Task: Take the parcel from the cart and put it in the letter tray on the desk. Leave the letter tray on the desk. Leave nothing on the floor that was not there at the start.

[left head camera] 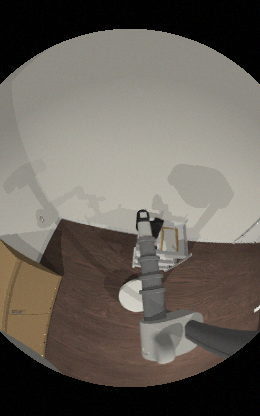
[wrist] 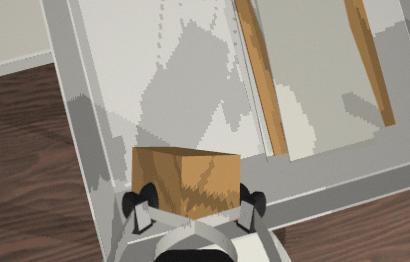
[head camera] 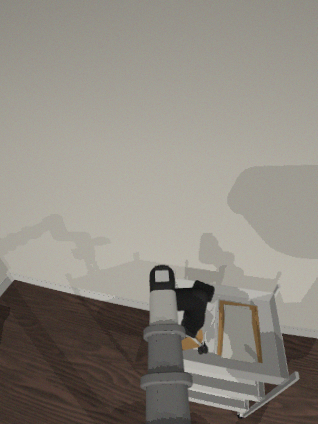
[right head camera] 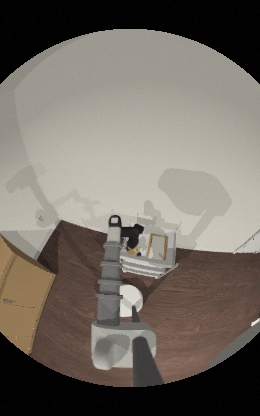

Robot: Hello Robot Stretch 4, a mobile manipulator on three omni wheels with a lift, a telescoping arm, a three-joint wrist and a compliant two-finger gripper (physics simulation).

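Frame: origin at the robot's base, x back, y left, z down, level; millimetres.
Where they show: gripper, fingertip midpoint: (head camera: 190, 345) (right head camera: 132, 252); robot's base at its link origin: (left head camera: 136, 294) (right head camera: 124, 299).
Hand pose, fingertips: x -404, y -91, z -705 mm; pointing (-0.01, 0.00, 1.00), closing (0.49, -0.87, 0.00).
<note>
Each offset is from my fingertips to the top centre of the thing. "spot": to the spot under its first point.
The parcel, a small orange-brown box {dx -27, dy +6, dz -70 mm} (head camera: 190, 343) (right head camera: 132, 251) (wrist: 210, 182), is at the near left corner of the white cart (head camera: 281, 332) (right head camera: 172, 246) (wrist: 330, 197). It stands turned at an angle, with two side faces showing in the wrist view. My gripper (wrist: 195, 198) is shut on the parcel, with one dark fingertip against each side. Whether the parcel's underside touches the cart top is hidden. In the left head camera view, the arm covers the parcel. I cannot make out the letter tray on a desk.
A wood-edged frame (head camera: 259, 337) (left head camera: 177, 240) (right head camera: 165, 247) (wrist: 265, 95) lies on the cart, right of the parcel. A round white object (left head camera: 130, 296) (right head camera: 131, 301) is on the floor before the cart. A tan piece of furniture {spot: dx +682, dy +1194, dz +215 mm} (left head camera: 31, 305) (right head camera: 26, 295) stands at left. The wall is behind the cart.
</note>
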